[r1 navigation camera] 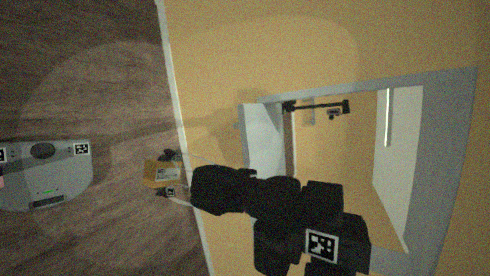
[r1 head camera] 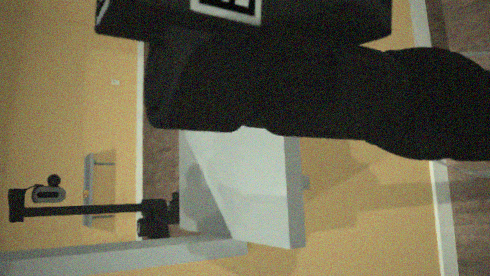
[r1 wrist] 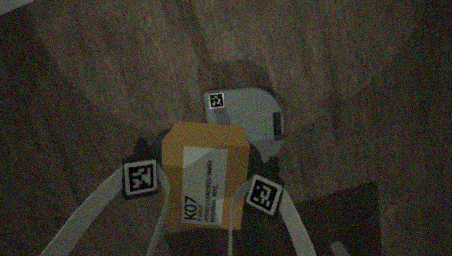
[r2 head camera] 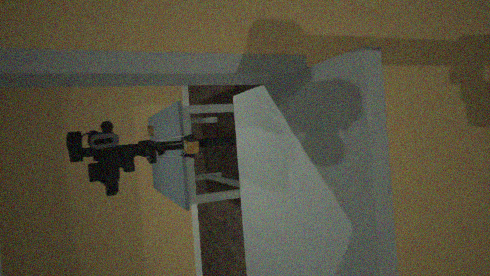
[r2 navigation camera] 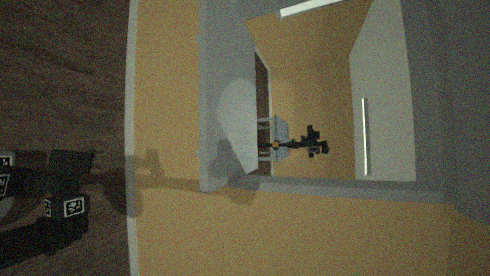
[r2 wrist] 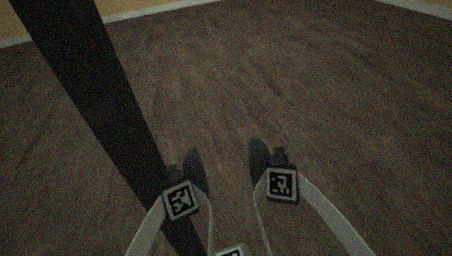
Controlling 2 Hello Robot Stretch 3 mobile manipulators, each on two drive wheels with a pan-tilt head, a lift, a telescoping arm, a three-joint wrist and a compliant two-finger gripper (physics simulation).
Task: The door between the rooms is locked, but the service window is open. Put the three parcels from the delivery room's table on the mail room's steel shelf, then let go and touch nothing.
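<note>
r1's gripper (r1 navigation camera: 168, 172) (r1 wrist: 210, 150) is shut on the orange parcel K07 (r1 navigation camera: 150, 172) (r1 wrist: 205, 134), held in the air over the floor; parcel K07 also shows through the window in the r2 head view (r2 head camera: 191, 146). Another small orange parcel (r2 head camera: 151, 130) sits at the far edge of the blue-grey delivery table (r2 head camera: 170, 170). Through the window in the r1 head view, a grey steel shelf (r1 head camera: 88, 172) is on the far wall, with a small orange spot on it, likely a parcel. r2's gripper (r2 wrist: 226, 167) is open and empty above the floor.
The service window's pale sill (r1 head camera: 250, 185) (r1 navigation camera: 262, 145) (r2 head camera: 280, 185) (r2 navigation camera: 240, 120) juts from the wall. r2's mast (r1 head camera: 85, 209) stands beyond the window. r1's dark arm (r1 head camera: 250, 90) crosses the r1 head view. r1's base (r1 navigation camera: 65, 175) (r1 wrist: 250, 107) is below.
</note>
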